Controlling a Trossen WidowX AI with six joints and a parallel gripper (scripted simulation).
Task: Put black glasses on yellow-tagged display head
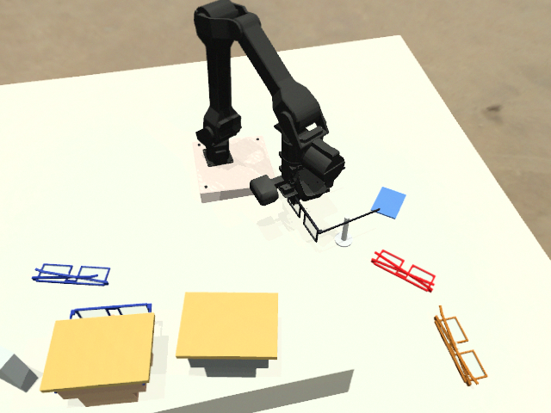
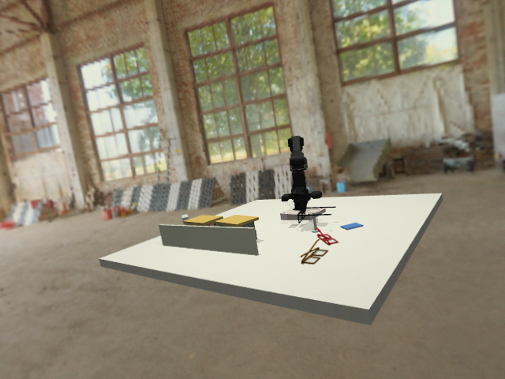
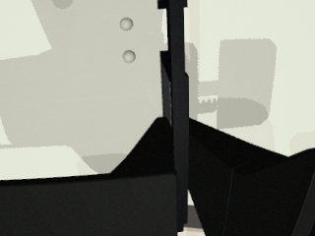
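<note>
Now: gripper tip 9 cm to the right of the grey post, 9 cm short of it and 4 cm above it. From my gripper tip the other things lie so: blue square (23 cm to the left, 6 cm below, 2 cm ahead); then wall panel (36 cm ahead, 34 cm to the right, 1 cm below).
</note>
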